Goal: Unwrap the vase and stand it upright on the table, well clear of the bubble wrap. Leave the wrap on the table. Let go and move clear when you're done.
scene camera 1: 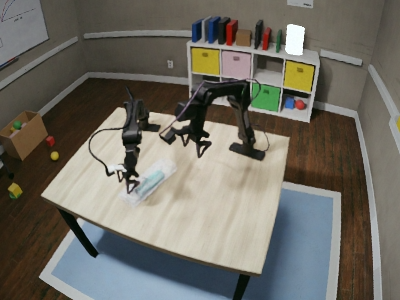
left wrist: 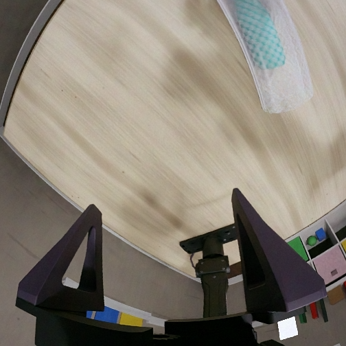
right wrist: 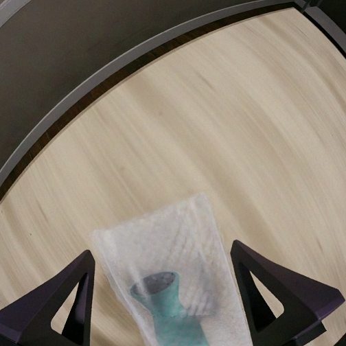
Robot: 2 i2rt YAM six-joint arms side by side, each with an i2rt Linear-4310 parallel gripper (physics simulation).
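The teal vase (scene camera 1: pixel 151 182) (left wrist: pixel 261 37) (right wrist: pixel 175 315) lies on its side inside the clear bubble wrap (scene camera 1: pixel 168 166) (left wrist: pixel 292 95) (right wrist: pixel 150 230) on the table (scene camera 1: pixel 225 200) (left wrist: pixel 125 125) (right wrist: pixel 210 130). Its dark open mouth shows through the wrap in the right wrist view, and the vase's other end is cut off there. My right gripper (scene camera 1: pixel 126 185) (right wrist: pixel 161 254) is open over the wrap's near-left part, with a finger toward each side of it and nothing between the fingers. My left gripper (scene camera 1: pixel 193 149) (left wrist: pixel 159 202) is open and empty, raised behind and right of the wrap.
The left arm's base (scene camera 1: pixel 247 151) stands near the table's right edge, and the right arm's base (scene camera 1: pixel 151 127) near its back left. A white shelf unit (scene camera 1: pixel 314 85) stands behind the table. A cardboard box (scene camera 1: pixel 30 137) and loose toys lie on the floor at the left.
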